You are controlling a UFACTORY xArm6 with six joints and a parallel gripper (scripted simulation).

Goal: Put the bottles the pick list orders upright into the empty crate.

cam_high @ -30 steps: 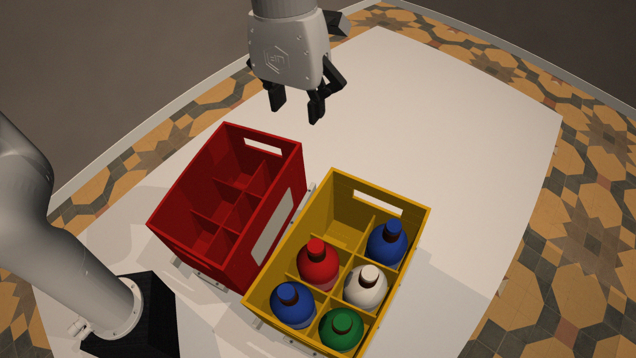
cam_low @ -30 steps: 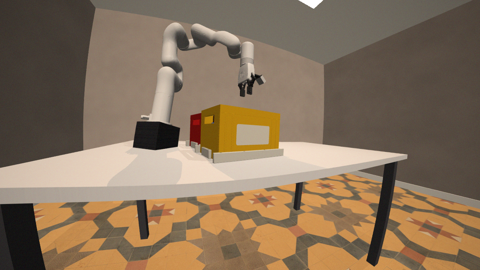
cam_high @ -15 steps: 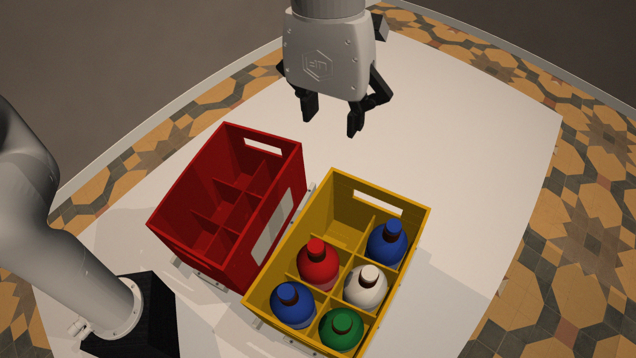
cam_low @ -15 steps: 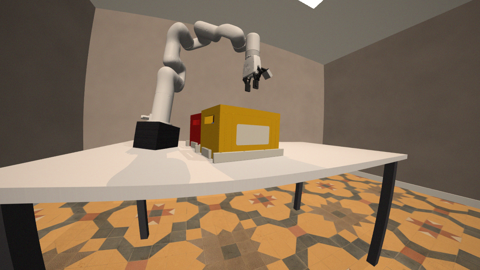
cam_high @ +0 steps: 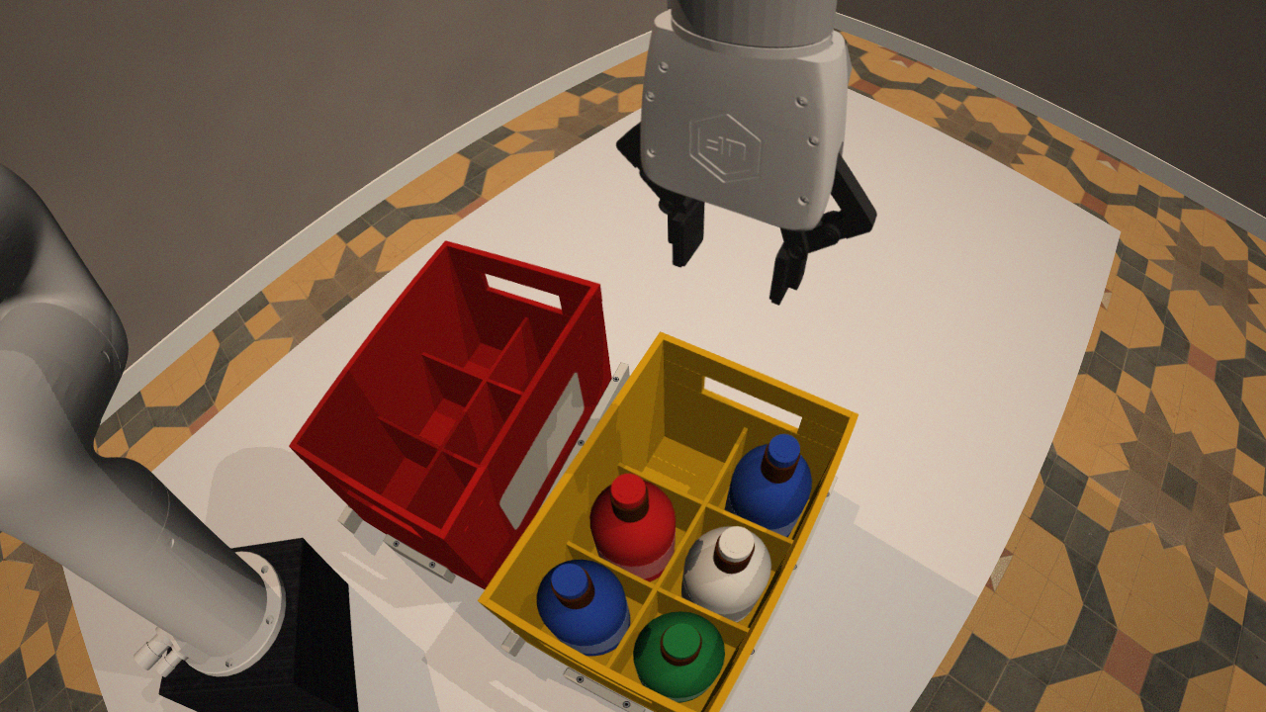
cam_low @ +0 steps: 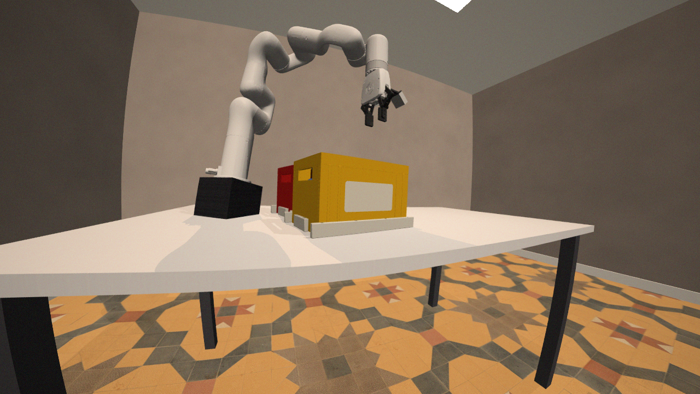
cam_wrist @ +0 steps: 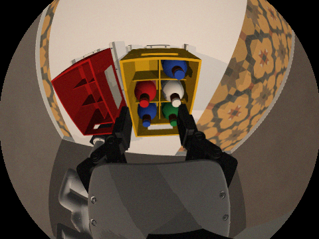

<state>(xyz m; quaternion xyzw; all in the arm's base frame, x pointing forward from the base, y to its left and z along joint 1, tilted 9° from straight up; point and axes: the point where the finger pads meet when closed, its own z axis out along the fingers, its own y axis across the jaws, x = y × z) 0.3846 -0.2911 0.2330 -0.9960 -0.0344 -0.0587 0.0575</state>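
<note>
My hand is 25 cm above the white bottle, 10 cm past it and 7 cm to the left of it. From my hand the other things lie so: yellow crate 25 cm below, 10 cm behind, 3 cm to the right; then green bottle 25 cm below, 18 cm behind, 8 cm to the right; then red bottle 25 cm below, 10 cm behind, 2 cm to the left.
</note>
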